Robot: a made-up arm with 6 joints.
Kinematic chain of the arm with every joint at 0, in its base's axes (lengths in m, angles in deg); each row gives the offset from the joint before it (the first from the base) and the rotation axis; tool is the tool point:
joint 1: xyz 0 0 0.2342 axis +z
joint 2: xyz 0 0 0 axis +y
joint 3: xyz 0 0 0.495 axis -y
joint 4: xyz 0 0 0 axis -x
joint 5: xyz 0.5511 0 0 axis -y
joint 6: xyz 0 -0.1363 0 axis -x
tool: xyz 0 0 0
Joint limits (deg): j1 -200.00..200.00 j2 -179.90..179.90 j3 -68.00..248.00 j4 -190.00..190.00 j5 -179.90..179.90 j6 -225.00..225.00
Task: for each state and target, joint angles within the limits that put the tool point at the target. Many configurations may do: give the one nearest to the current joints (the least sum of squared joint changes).
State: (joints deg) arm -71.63 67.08 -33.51 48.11 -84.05 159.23
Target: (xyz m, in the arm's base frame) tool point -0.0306 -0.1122 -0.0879
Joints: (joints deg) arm -65.55 81.42 -65.58 56.97 -84.05 159.23
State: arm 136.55 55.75 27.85 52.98 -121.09 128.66
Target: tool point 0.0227 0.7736 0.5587
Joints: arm 95.66 26.55 4.67 43.47 -121.09 128.66
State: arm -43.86 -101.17 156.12 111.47 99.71 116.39
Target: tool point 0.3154 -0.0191 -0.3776
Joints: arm -16.11 -152.56 177.58 120.49 99.71 116.39
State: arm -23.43 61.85 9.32 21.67 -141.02 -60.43
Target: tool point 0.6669 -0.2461 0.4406
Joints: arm -9.79 24.26 -6.54 18.61 -141.02 -60.43
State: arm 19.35 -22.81 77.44 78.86 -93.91 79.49
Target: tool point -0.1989 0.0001 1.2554
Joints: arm 1.09 -23.63 52.54 91.63 -93.91 79.49
